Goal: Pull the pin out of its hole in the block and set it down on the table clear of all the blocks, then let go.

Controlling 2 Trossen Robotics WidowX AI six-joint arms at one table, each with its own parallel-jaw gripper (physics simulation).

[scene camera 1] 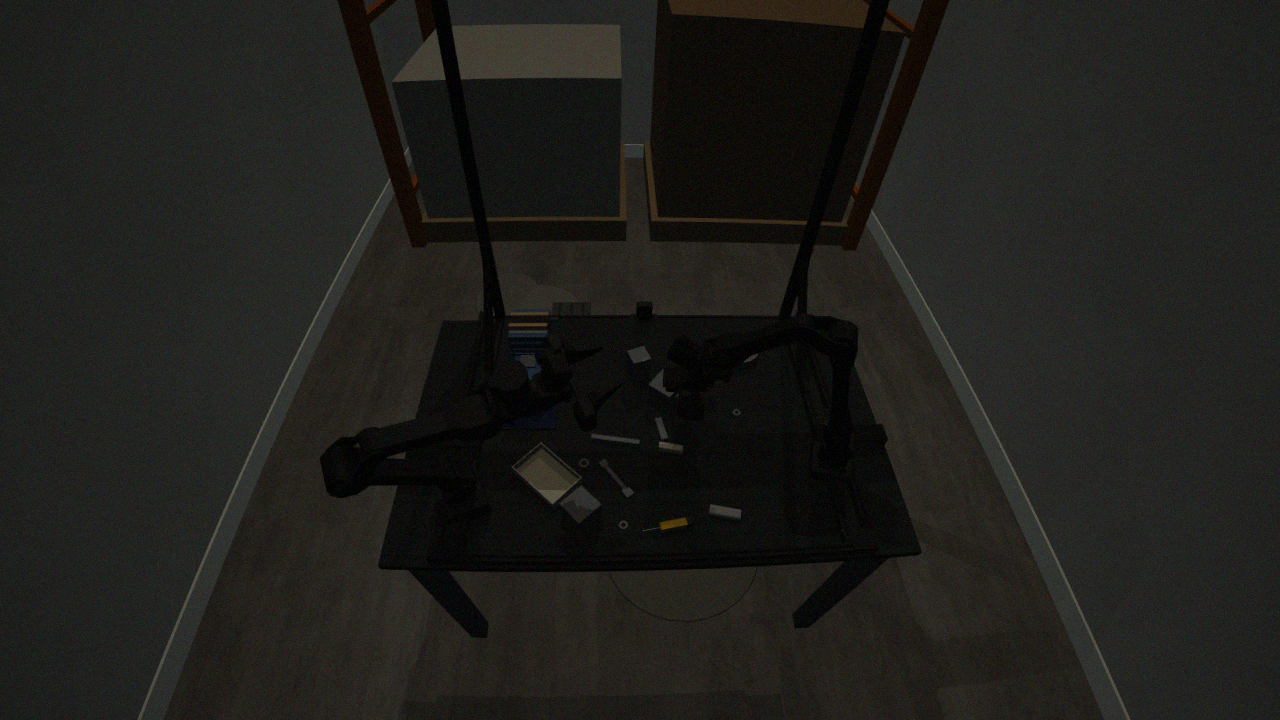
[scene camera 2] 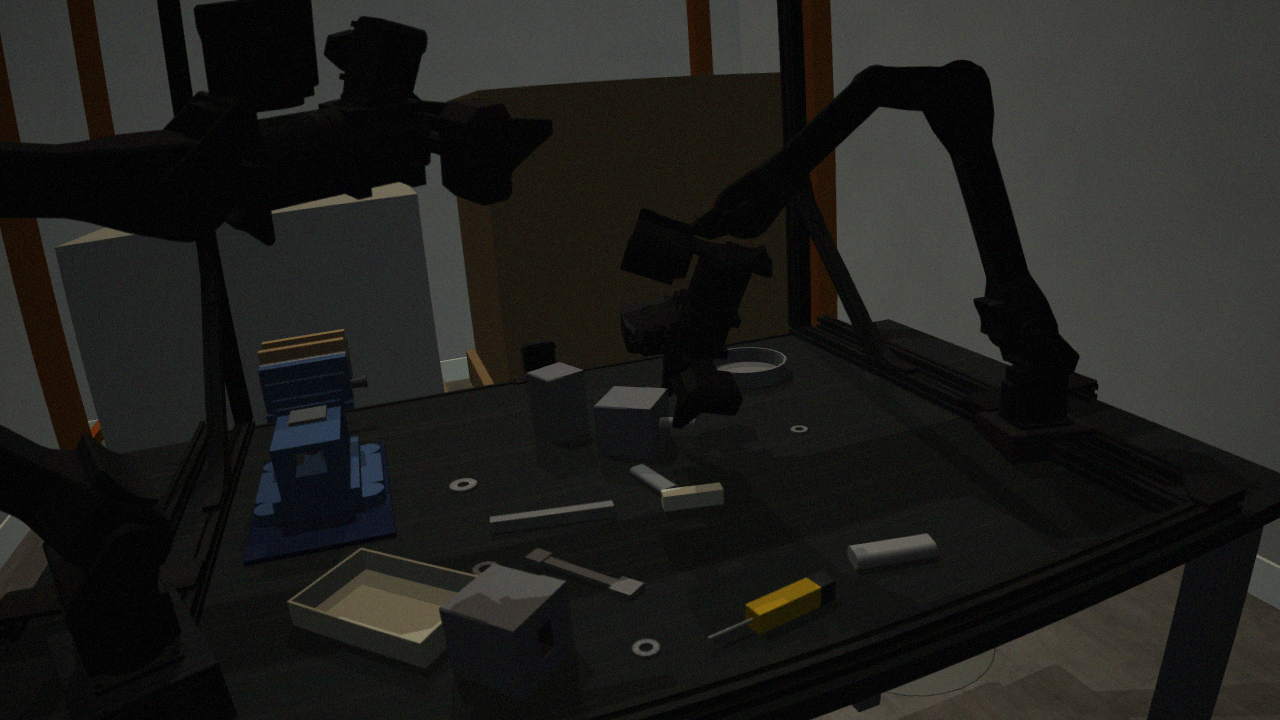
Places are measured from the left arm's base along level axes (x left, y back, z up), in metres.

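Pixels of known places: left gripper, fingertip midpoint: (scene camera 1: 682, 391) (scene camera 2: 671, 411); right gripper, fingertip midpoint: (scene camera 1: 612, 365) (scene camera 2: 516, 119); left arm's base at its link origin: (scene camera 1: 832, 459) (scene camera 2: 1035, 419); right arm's base at its link origin: (scene camera 1: 459, 491) (scene camera 2: 128, 650).
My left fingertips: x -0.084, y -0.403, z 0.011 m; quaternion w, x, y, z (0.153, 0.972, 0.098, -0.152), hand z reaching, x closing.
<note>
For each thing: its top centre in the pictures, then the offset to it from my left fingertips. "spot": a spot on its surface instead.
- grey block at its top centre: (scene camera 2: 631, 397) (scene camera 1: 666, 382) dx +0.002, dy -0.044, dz +0.022 m
- pin at its top centre: (scene camera 2: 668, 416) dx +0.014, dy -0.004, dz -0.001 m
- hole at a spot on its surface: (scene camera 2: 510, 626) spot: dx +0.426, dy -0.127, dz +0.022 m
- round dish at its top centre: (scene camera 2: 745, 359) dx -0.217, dy +0.115, dz -0.015 m
- pale bar at its top centre: (scene camera 2: 692, 489) (scene camera 1: 670, 446) dx +0.157, dy +0.011, dz -0.022 m
- white peg at its top centre: (scene camera 2: 653, 475) (scene camera 1: 661, 427) dx +0.107, dy -0.026, dz -0.028 m
- yellow screwdriver at its top centre: (scene camera 2: 770, 601) (scene camera 1: 668, 524) dx +0.357, dy +0.056, dz -0.020 m
- white cylinder at its top centre: (scene camera 2: 892, 544) (scene camera 1: 725, 511) dx +0.286, dy +0.173, dz -0.024 m
- cream tray at its top centre: (scene camera 2: 387, 590) (scene camera 1: 546, 472) dx +0.320, dy -0.248, dz -0.015 m
The grey block (scene camera 1: 660, 383) (scene camera 2: 629, 429) stands near the back middle. The pin (scene camera 2: 669, 422) shows as a short pale stub between this block's right side and my left fingers; its far end is hidden, and how deep it sits in the hole cannot be told. My left gripper (scene camera 1: 687, 408) (scene camera 2: 698, 415) points down right beside the block, low over the table, shut on the pin. My right gripper (scene camera 1: 611, 368) is open and empty, high above the table at the left. Other grey blocks are a taller one (scene camera 1: 638, 354) (scene camera 2: 556, 402) behind and one with a hole (scene camera 1: 580, 504) (scene camera 2: 510, 626) in front.
A round dish (scene camera 2: 760, 377) lies behind my left gripper. A pale bar (scene camera 2: 692, 497) and a white peg (scene camera 2: 650, 477) lie in front of the block. A yellow screwdriver (scene camera 2: 784, 606), white cylinder (scene camera 2: 892, 550), cream tray (scene camera 2: 358, 624) and blue machine (scene camera 2: 308, 456) are farther off.
</note>
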